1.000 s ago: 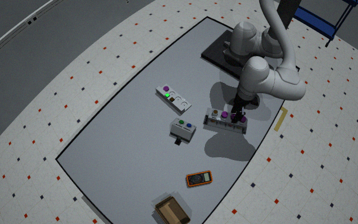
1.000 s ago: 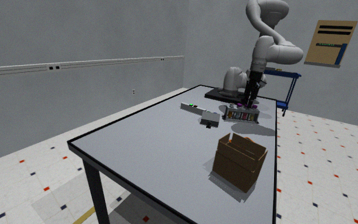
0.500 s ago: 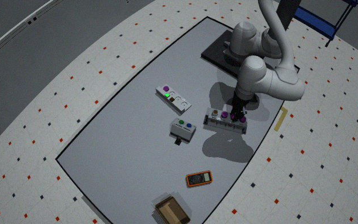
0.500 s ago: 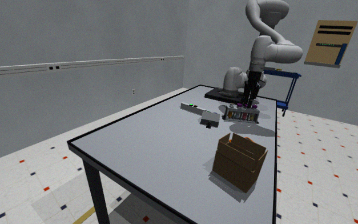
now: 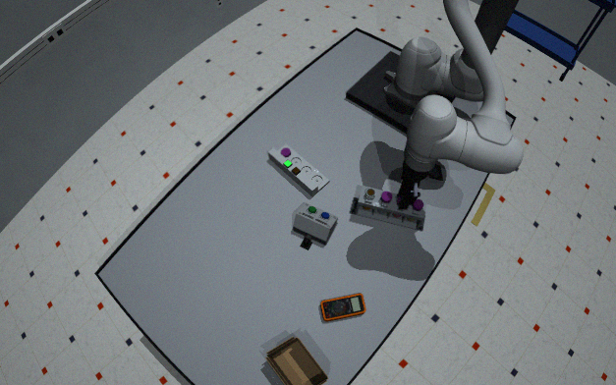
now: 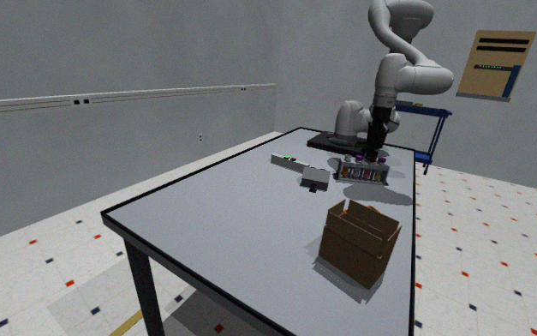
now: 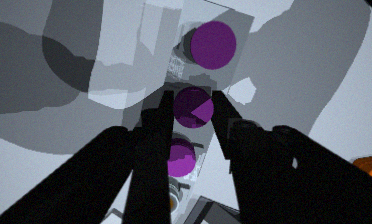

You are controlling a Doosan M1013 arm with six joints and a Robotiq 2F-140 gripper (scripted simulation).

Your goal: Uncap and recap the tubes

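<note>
Right now the purple cap is 20 mm ahead of my hand, 50 mm to the right of it and 30 mm below it. From my hand the other things lie so: green key 180 mm ahead, 210 mm to the right, 70 mm below; then blue key 170 mm ahead, 170 mm to the right, 70 mm below; then key housing 190 mm ahead, 190 mm to the right, 90 mm below.
</note>
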